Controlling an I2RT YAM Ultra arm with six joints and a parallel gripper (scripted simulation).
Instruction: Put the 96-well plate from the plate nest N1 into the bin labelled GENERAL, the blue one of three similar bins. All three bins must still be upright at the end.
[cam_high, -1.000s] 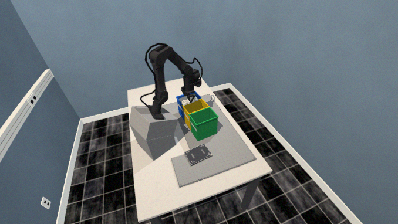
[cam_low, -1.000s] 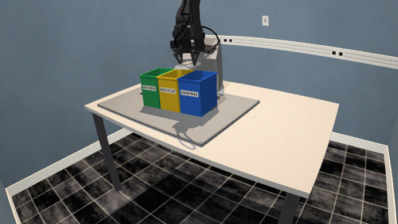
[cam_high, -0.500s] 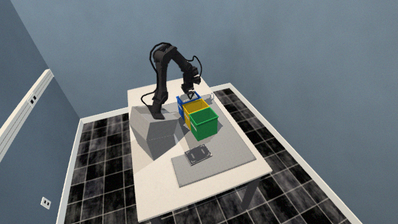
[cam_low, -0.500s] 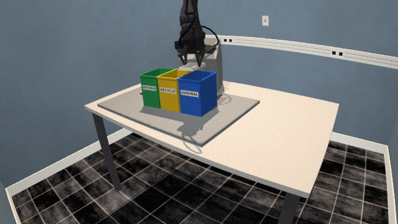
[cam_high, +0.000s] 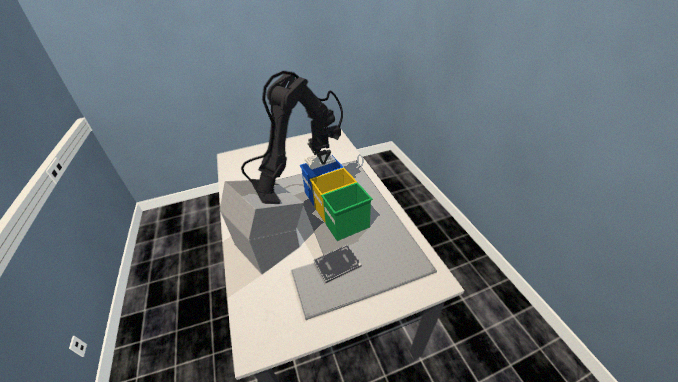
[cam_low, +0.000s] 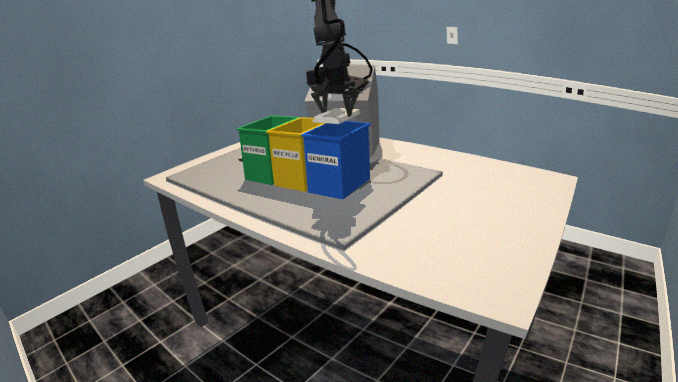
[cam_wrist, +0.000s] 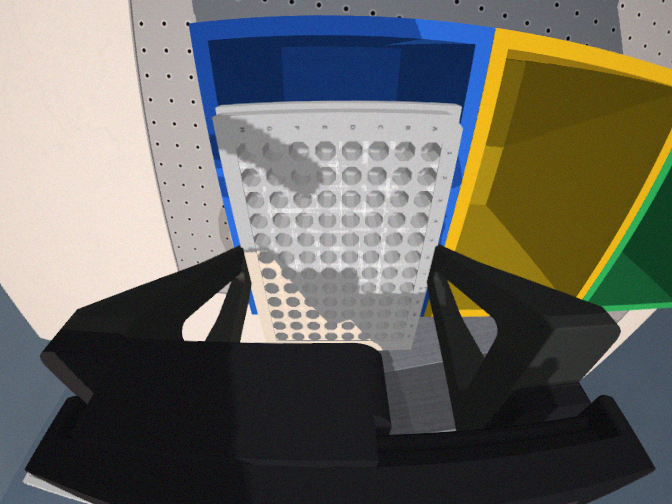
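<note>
My hand is 14 cm above the blue general bin. The rest, counted from my hand: white 96-well plate (1 cm below); green returns bin (26 cm to the right, 14 cm below, 2 cm ahead); yellow recycle bin (14 cm below, 13 cm to the right, 1 cm ahead).
</note>
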